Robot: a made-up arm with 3 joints. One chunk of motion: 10 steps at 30 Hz.
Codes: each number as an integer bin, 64 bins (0 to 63) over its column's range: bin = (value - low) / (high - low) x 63, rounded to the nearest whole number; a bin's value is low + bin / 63 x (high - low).
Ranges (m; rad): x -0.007..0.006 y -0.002..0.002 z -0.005..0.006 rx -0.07..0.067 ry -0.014..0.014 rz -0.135..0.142
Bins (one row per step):
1: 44 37 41 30 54 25
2: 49 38 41 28 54 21
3: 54 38 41 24 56 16
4: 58 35 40 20 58 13
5: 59 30 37 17 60 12
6: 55 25 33 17 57 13
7: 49 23 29 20 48 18
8: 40 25 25 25 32 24
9: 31 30 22 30 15 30
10: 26 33 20 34 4 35
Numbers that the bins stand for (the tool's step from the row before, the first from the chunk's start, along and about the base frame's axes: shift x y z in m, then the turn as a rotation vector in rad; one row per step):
1: 0.00208 0.00035 0.00216 -0.00476 0.01000 -0.02508
2: 0.00311 0.00041 0.00216 -0.00911 0.01000 -0.04267
3: 0.00414 0.00041 0.00216 -0.01781 0.01089 -0.06465
4: 0.00497 0.00022 0.00198 -0.02651 0.01178 -0.07784
5: 0.00517 -0.00010 0.00146 -0.03303 0.01267 -0.08224
6: 0.00435 -0.00041 0.00076 -0.03303 0.01133 -0.07784
7: 0.00311 -0.00054 0.00006 -0.02651 0.00733 -0.05586
8: 0.00125 -0.00041 -0.00063 -0.01563 0.00022 -0.02948
9: -0.00060 -0.00010 -0.00116 -0.00476 -0.00733 -0.00310
10: -0.00163 0.00010 -0.00151 0.00394 -0.01222 0.01889

